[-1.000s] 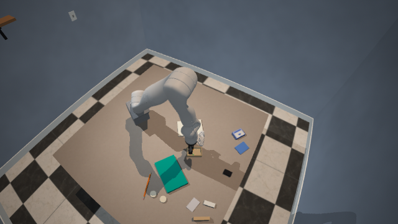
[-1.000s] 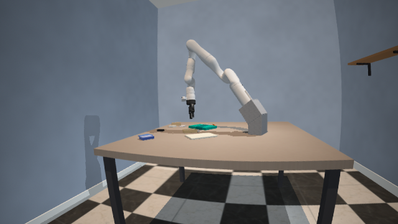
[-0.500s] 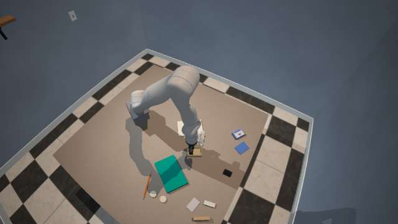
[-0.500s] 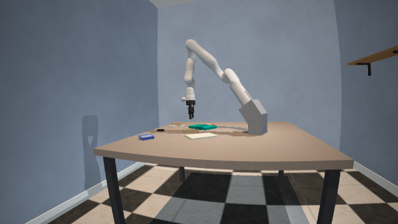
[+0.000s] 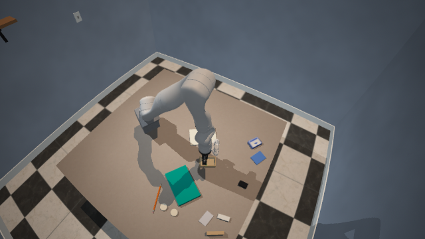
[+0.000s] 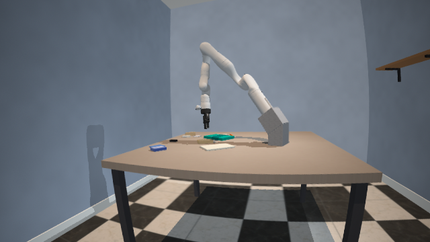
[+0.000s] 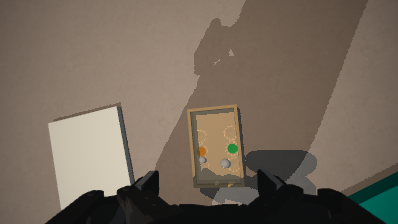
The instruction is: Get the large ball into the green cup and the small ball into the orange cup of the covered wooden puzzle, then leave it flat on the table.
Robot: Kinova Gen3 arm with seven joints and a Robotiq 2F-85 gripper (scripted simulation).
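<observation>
The covered wooden puzzle is 1 cm ahead of my hand, 1 cm to the left of it and 10 cm below it. Also, from my hand: teal book: 3 cm behind, 21 cm to the right, 10 cm below; then cream pad: 13 cm behind, 16 cm to the left, 11 cm below; then black block: 29 cm ahead, 10 cm below.
</observation>
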